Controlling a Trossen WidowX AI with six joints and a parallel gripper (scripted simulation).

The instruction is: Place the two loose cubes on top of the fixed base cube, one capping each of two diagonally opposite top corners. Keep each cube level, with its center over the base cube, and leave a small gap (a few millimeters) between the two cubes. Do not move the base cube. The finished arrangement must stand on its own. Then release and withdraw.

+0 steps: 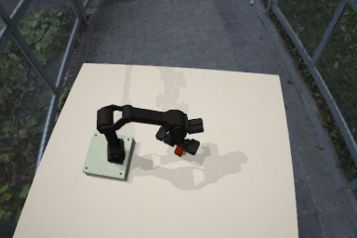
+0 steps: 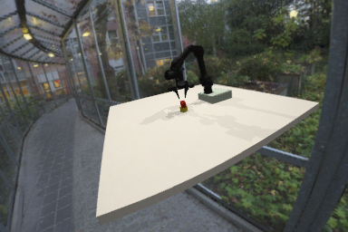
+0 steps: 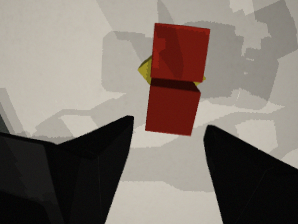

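My gripper tip is 4 cm above the red cube. The rest, counted from my gripper tip: yellow base cube 1 cm ahead, 2 cm to the left, 7 cm below.
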